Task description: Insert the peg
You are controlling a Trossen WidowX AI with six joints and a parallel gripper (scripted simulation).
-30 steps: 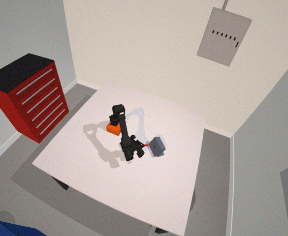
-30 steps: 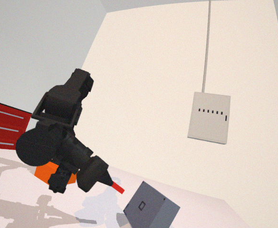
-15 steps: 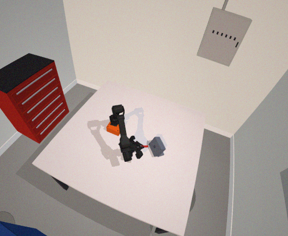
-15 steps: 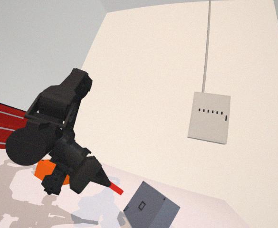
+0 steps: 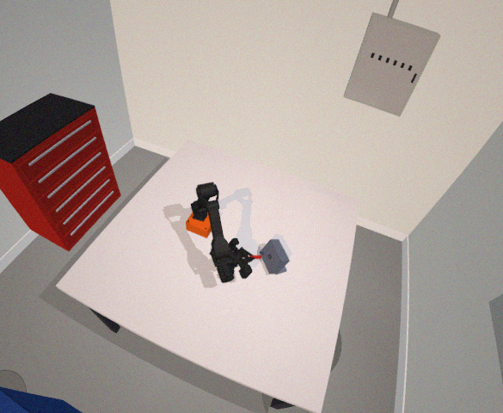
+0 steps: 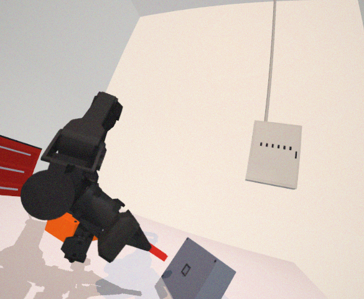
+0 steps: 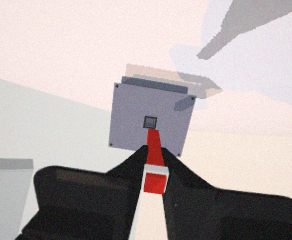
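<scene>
My gripper tip is now 9 cm short of the grey sloped panel, 6 cm to the right of it and 5 cm above it. From my gripper tip the other things lie so: red square peg 1 cm behind, 1 cm to the right, 1 cm above.
</scene>
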